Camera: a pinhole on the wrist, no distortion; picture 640 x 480 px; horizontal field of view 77.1 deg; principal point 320.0 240.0 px. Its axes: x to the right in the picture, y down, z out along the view. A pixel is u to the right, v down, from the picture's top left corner.
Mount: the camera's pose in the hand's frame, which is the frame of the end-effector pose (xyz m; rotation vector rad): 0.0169 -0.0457 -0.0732 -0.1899 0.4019 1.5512
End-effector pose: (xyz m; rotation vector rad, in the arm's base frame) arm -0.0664 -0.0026 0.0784 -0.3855 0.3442 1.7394
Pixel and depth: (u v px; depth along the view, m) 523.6 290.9 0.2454
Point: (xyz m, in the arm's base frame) -0.2344 0.0267 0.1752
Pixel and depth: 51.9 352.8 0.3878
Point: 0.0515 0.1661 0.4437
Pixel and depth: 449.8 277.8 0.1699
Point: -0.1417 0.0313 0.1289
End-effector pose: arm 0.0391 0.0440 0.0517 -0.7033 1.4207 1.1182
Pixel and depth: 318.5 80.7 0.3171
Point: 0.0264 0.2859 -0.0911
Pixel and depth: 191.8 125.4 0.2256
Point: 0.1075 0.1914 -0.0504
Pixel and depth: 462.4 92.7 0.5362
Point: -0.1727 0.5087 -0.1097
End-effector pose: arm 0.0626 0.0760 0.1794 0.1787 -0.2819 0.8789
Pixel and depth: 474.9 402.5 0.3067
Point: -0.1500 0.0889 0.3373
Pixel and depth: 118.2 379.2 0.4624
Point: 0.0085 -0.1574 0.5877
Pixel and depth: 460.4 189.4 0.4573
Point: -0.1168 0.2639 0.4976
